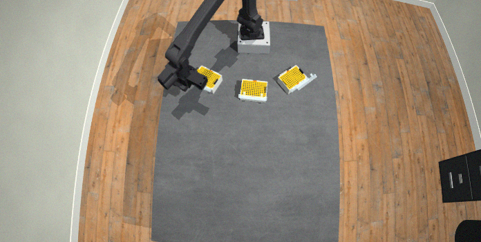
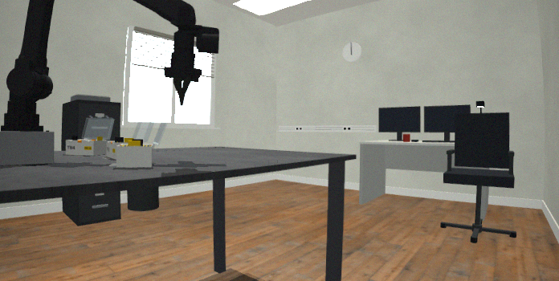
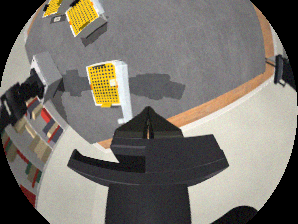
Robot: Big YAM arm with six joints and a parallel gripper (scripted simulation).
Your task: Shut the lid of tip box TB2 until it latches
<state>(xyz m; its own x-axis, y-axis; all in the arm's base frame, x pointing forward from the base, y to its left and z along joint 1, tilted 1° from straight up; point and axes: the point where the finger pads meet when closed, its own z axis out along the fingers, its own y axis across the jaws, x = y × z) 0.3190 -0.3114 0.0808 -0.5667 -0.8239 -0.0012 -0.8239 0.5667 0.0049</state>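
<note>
The tip box is 110 mm below my hand, 90 mm behind it and 60 mm to the left of it.
</note>
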